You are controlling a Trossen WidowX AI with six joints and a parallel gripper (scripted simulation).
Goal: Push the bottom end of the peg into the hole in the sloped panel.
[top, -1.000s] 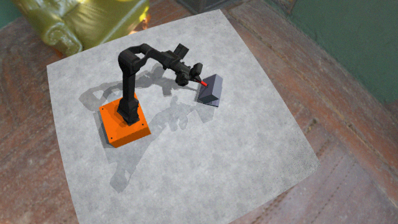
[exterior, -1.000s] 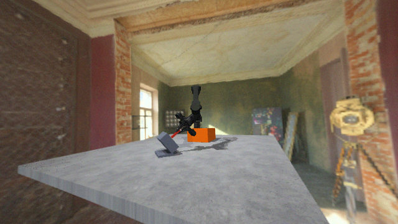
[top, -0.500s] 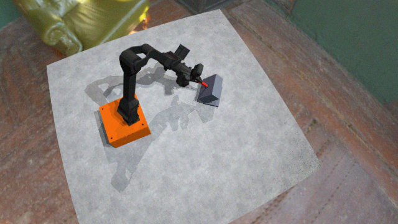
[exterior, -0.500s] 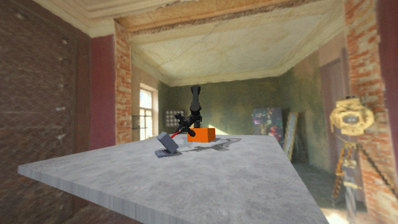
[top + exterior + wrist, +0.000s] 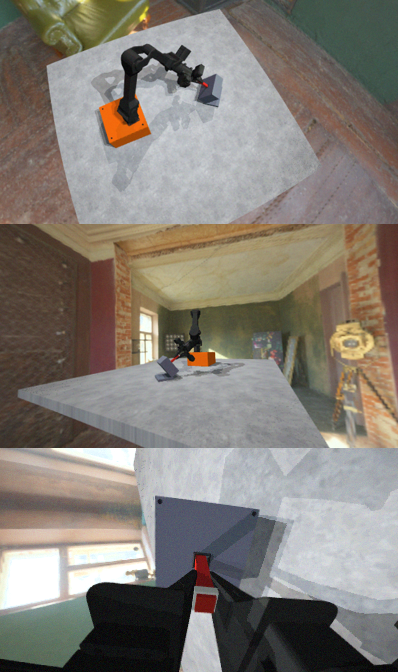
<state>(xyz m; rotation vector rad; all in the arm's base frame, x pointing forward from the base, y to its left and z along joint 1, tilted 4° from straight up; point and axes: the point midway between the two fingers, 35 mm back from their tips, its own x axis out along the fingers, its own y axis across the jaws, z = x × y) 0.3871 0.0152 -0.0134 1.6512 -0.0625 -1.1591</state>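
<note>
Right now the grey sloped panel is 40 mm ahead of my gripper tip, 30 mm to the right of it and 40 mm below it. Round my gripper tip: red square peg (10 mm behind, 10 mm to the left, 10 mm above).
</note>
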